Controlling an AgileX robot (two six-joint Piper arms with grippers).
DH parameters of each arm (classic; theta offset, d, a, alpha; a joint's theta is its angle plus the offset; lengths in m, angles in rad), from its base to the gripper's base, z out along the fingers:
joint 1: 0 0.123 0 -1.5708
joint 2: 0.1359 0 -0.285 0
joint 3: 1.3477 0 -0.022 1.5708
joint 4: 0 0.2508 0 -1.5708
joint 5: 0 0 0.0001 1.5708
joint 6: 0 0.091 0 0
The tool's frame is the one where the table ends.
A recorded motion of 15 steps. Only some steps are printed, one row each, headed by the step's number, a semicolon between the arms.
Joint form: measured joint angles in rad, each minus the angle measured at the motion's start. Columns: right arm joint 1, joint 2, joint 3, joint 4, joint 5, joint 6; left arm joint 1, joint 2, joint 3, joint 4, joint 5, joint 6.
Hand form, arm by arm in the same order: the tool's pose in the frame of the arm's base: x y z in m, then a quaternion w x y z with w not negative. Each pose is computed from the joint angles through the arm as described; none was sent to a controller.
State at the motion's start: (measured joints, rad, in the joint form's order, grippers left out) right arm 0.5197 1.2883 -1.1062 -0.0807 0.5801 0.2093; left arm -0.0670 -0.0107 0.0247 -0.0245 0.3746 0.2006
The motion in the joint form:
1: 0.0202 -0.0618 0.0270 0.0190 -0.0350 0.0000; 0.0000 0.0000 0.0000 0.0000 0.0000 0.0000
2: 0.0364 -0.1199 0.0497 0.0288 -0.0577 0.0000; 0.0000 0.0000 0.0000 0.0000 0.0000 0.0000
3: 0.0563 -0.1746 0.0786 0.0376 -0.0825 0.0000; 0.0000 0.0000 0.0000 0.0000 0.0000 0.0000
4: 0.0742 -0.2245 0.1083 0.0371 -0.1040 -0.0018; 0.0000 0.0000 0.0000 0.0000 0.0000 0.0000
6: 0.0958 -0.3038 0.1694 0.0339 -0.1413 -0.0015; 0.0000 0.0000 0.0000 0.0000 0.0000 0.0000
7: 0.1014 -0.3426 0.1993 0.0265 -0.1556 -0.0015; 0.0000 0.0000 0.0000 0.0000 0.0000 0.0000
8: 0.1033 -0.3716 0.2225 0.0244 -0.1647 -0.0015; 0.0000 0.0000 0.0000 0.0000 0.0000 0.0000
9: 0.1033 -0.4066 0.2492 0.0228 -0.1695 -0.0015; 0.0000 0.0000 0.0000 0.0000 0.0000 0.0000
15: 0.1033 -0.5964 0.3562 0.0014 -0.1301 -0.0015; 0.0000 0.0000 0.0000 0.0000 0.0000 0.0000
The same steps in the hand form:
1: 0.2309 0.1350 0.3570 0.44152 -0.16139 0.87059 0.14521; 0.0524 -0.0043 0.1718 0.59226 0.10095 0.79886 0.02923
2: 0.2169 0.1320 0.3664 0.46253 -0.16343 0.85619 0.16215; 0.0524 -0.0043 0.1718 0.59226 0.10095 0.79886 0.02923
3: 0.2029 0.1296 0.3723 0.47973 -0.16743 0.84257 0.17863; 0.0524 -0.0043 0.1718 0.59226 0.10095 0.79886 0.02923
4: 0.1905 0.1264 0.3759 0.49474 -0.17378 0.83020 0.18923; 0.0524 -0.0043 0.1718 0.59226 0.10095 0.79886 0.02923
6: 0.1721 0.1195 0.3760 0.51450 -0.18055 0.81336 0.20281; 0.0524 -0.0043 0.1718 0.59226 0.10095 0.79886 0.02923
7: 0.1639 0.1148 0.3752 0.52395 -0.18343 0.80604 0.20525; 0.0524 -0.0043 0.1718 0.59226 0.10095 0.79886 0.02923
8: 0.1581 0.1110 0.3739 0.52971 -0.18389 0.80160 0.20742; 0.0524 -0.0043 0.1718 0.59226 0.10095 0.79886 0.02923
9: 0.1512 0.1061 0.3720 0.53490 -0.18349 0.79785 0.20893; 0.0524 -0.0043 0.1718 0.59226 0.10095 0.79886 0.02923
15: 0.1147 0.0785 0.3637 0.55500 -0.18422 0.78447 0.20652; 0.0524 -0.0043 0.1718 0.59226 0.10095 0.79886 0.02923

